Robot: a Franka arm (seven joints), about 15 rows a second.
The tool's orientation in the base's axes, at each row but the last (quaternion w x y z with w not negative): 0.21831 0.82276 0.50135 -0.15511; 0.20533 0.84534 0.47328 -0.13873; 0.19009 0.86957 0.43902 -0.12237; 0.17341 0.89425 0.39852 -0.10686; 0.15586 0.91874 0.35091 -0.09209; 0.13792 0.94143 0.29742 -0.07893; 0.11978 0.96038 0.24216 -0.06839; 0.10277 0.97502 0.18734 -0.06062; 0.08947 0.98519 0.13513 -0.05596
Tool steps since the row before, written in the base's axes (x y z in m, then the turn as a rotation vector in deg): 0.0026 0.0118 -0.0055 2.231 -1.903 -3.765; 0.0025 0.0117 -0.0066 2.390 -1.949 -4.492; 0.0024 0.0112 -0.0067 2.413 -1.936 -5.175; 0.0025 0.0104 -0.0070 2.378 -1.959 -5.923; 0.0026 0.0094 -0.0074 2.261 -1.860 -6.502; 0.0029 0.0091 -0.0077 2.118 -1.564 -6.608; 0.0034 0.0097 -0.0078 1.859 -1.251 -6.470; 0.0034 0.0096 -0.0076 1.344 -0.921 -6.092; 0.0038 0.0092 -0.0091 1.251 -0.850 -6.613
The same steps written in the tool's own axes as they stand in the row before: 0.0127 -0.0035 -0.0015 1.346 1.990 4.123; 0.0128 -0.0048 0.0001 1.705 1.991 4.777; 0.0120 -0.0056 0.0010 1.988 1.850 5.383; 0.0110 -0.0062 0.0022 2.195 1.669 6.080; 0.0098 -0.0065 0.0035 2.331 1.392 6.593; 0.0090 -0.0071 0.0043 2.399 1.054 6.613; 0.0088 -0.0082 0.0047 2.287 0.689 6.417; 0.0077 -0.0088 0.0050 1.870 0.262 6.017; 0.0072 -0.0091 0.0068 1.869 0.085 6.521
